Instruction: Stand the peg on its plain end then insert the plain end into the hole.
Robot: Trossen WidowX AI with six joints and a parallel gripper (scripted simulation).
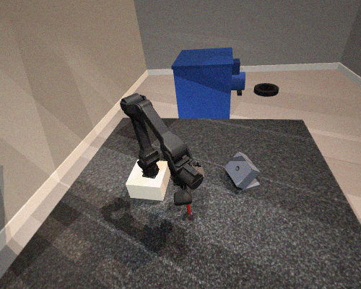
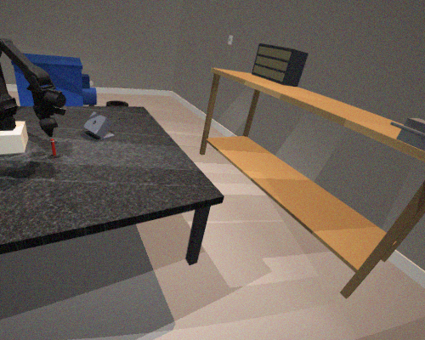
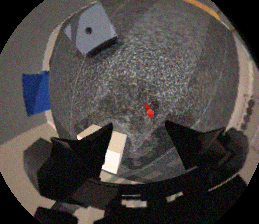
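Now: the red peg 1 cm ahead of my gripper tip, 2 cm to the right of it and 6 cm below it. Round my gripper tip: grey sloped panel 22 cm ahead, 21 cm to the left, 5 cm below.
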